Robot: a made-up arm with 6 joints.
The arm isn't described. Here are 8 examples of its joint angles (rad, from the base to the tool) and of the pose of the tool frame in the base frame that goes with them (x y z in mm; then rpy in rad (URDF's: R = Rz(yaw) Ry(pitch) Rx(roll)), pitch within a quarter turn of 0, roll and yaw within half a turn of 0).
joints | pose
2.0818 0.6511 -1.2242 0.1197 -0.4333 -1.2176 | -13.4 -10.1 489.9 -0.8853 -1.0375 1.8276
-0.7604 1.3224 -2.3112 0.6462 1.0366 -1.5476 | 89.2 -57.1 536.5 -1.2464 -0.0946 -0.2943
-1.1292 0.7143 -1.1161 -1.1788 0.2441 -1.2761 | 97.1 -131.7 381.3 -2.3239 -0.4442 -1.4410
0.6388 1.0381 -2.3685 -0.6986 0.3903 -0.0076 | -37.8 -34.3 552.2 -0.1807 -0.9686 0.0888
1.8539 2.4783 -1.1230 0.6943 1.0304 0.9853 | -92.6 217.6 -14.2 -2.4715 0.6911 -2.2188
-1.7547 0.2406 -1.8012 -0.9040 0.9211 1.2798 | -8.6 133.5 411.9 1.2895 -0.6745 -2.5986
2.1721 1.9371 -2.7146 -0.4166 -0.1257 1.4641 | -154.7 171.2 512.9 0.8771 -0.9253 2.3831
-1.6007 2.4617 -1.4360 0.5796 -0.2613 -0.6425 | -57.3 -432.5 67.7 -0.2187 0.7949 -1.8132
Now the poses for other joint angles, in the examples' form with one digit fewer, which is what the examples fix.
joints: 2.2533 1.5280 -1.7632 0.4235 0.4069 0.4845
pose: -171 206 416 0.891 0.106 2.485
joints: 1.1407 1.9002 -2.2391 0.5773 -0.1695 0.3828
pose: 162 246 464 0.968 -0.518 1.117
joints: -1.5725 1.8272 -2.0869 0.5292 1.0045 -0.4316
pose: 12 -343 384 0.158 0.613 -1.041
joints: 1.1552 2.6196 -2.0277 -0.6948 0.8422 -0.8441
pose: 172 372 56 -2.349 0.909 0.044
